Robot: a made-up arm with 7 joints. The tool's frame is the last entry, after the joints.
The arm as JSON. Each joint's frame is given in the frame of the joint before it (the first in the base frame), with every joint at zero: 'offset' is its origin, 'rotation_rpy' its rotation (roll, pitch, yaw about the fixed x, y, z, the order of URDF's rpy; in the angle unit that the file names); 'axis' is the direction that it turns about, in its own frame. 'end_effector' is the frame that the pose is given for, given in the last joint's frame.
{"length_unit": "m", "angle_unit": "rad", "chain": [
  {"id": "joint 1", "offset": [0.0, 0.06, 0.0], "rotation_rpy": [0.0, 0.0, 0.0], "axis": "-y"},
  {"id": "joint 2", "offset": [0.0, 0.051, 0.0], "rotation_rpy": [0.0, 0.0, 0.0], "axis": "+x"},
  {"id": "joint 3", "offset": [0.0, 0.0, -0.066], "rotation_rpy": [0.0, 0.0, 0.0], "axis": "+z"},
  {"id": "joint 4", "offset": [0.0, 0.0, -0.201], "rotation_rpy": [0.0, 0.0, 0.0], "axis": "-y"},
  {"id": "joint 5", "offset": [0.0, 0.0, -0.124], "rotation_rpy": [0.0, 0.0, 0.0], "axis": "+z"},
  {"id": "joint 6", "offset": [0.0, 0.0, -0.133], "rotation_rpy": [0.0, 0.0, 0.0], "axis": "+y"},
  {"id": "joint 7", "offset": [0.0, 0.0, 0.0], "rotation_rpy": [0.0, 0.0, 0.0], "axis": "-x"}
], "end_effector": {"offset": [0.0, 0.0, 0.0], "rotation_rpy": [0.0, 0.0, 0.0]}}
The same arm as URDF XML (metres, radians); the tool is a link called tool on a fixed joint. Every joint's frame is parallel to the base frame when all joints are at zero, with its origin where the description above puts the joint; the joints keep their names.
<robot name="arm">
<joint name="joint 1" type="continuous"><parent link="base"/><child link="link1"/><origin xyz="0 0.06 0" rpy="0 0 0"/><axis xyz="0 -1 0"/></joint>
<joint name="joint 2" type="continuous"><parent link="link1"/><child link="link2"/><origin xyz="0 0.051 0" rpy="0 0 0"/><axis xyz="1 0 0"/></joint>
<joint name="joint 3" type="continuous"><parent link="link2"/><child link="link3"/><origin xyz="0 0 -0.066" rpy="0 0 0"/><axis xyz="0 0 1"/></joint>
<joint name="joint 4" type="continuous"><parent link="link3"/><child link="link4"/><origin xyz="0 0 -0.201" rpy="0 0 0"/><axis xyz="0 -1 0"/></joint>
<joint name="joint 5" type="continuous"><parent link="link4"/><child link="link5"/><origin xyz="0 0 -0.124" rpy="0 0 0"/><axis xyz="0 0 1"/></joint>
<joint name="joint 6" type="continuous"><parent link="link5"/><child link="link6"/><origin xyz="0 0 -0.133" rpy="0 0 0"/><axis xyz="0 1 0"/></joint>
<joint name="joint 7" type="continuous"><parent link="link6"/><child link="link7"/><origin xyz="0 0 0" rpy="0 0 0"/><axis xyz="-1 0 0"/></joint>
<joint name="tool_fixed" type="fixed"><parent link="link7"/><child link="tool"/><origin xyz="0 0 0" rpy="0 0 0"/></joint>
<link name="base"/>
<link name="link1"/>
<link name="link2"/>
<link name="link3"/>
<link name="link4"/>
<link name="link5"/>
<link name="link6"/>
<link name="link7"/>
<link name="tool"/>
</robot>

